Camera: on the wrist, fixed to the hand. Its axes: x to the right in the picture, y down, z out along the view.
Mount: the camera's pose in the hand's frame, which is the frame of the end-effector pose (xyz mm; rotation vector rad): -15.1 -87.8 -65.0 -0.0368 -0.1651 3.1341
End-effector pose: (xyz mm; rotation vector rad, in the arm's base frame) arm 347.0 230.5 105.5 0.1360 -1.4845 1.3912
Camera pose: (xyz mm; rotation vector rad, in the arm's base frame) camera 451.3 245.2 138.2 1.3723 0.2123 -1.1850
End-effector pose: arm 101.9 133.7 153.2 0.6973 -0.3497 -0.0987
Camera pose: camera 112.7 109.4 46.2 -0.5592 -1.1842 2.7576
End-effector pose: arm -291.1 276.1 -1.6 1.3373 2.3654 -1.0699
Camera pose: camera -344.0 282.7 94.9 1.9730 -1.1445 0.2396
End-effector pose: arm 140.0 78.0 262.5 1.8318 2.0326 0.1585
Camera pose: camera 35.7 63.0 295.1 -2.2699 2.0726 -0.5397
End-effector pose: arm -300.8 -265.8 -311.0 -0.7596 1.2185 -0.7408
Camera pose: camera -374.9 -308.6 -241.4 1.3382 0.7944 1.8431
